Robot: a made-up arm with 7 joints.
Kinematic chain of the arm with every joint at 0, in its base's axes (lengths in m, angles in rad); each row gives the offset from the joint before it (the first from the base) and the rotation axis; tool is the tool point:
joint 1: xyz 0 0 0.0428 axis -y
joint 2: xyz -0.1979 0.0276 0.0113 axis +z
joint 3: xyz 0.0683 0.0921 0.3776 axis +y
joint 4: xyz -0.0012 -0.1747 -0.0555 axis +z
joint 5: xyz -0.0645 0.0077 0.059 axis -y
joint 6: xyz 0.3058 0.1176 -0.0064 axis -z
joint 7: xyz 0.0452 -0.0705 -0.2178 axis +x
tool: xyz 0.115 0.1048 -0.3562
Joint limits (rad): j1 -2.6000..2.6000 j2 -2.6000..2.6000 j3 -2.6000..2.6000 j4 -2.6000..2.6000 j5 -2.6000..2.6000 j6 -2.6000..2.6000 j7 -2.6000..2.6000
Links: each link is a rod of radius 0.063 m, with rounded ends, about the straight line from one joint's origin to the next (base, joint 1, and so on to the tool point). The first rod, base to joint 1, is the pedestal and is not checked.
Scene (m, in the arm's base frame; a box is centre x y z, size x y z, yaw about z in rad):
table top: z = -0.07
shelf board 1: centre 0.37 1 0.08 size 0.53 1.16 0.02 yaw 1.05
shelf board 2: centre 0.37 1 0.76 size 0.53 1.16 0.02 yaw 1.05
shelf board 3: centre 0.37 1 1.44 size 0.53 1.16 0.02 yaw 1.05
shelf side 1: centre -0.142 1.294 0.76 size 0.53 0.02 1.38 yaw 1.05
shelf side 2: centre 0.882 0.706 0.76 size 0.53 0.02 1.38 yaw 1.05
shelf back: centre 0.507 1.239 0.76 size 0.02 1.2 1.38 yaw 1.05
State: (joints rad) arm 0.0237 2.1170 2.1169 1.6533 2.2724 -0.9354 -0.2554
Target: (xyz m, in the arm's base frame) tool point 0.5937 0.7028 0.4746
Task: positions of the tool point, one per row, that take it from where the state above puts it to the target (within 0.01 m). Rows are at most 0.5 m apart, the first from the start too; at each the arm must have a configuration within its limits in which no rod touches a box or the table.
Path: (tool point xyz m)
1: -0.2721 0.8751 0.4308
2: 0.1700 0.8734 0.5137
3: 0.5937 0.7028 0.4746

